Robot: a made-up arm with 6 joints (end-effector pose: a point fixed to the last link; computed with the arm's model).
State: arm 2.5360 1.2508 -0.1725 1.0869 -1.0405 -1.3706
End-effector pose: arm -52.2 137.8 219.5 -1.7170 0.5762 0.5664
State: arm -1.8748 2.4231 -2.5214 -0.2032 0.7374 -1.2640
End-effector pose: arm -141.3 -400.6 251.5 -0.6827 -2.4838 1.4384
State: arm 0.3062 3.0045 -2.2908 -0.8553 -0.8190 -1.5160
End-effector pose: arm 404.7 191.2 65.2 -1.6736 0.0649 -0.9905
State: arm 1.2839 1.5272 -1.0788 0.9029 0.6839 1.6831
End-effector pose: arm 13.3 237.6 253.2 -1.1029 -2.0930 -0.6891
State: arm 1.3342 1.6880 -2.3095 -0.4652 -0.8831 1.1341
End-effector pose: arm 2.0 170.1 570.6 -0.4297 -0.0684 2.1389
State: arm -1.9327 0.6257 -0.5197 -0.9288 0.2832 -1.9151
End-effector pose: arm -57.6 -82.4 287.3 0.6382 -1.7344 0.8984
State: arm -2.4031 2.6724 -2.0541 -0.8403 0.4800 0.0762
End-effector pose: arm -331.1 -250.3 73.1 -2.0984 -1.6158 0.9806
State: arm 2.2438 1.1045 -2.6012 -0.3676 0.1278 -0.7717
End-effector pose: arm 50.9 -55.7 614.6 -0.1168 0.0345 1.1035
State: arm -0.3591 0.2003 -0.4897 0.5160 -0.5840 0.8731
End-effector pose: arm -16.1 -25.7 368.5 0.6939 0.2580 0.8210
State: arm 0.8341 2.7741 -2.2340 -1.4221 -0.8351 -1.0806
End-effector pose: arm 228.9 371.8 119.5 -1.6585 -0.6554 -0.3887
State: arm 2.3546 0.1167 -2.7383 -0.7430 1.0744 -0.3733
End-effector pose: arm 311.0 -219.6 338.0 0.2176 0.7087 1.5692
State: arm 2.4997 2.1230 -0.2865 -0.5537 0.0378 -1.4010
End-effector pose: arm -81.4 63.7 56.1 2.3290 1.7975 0.1119
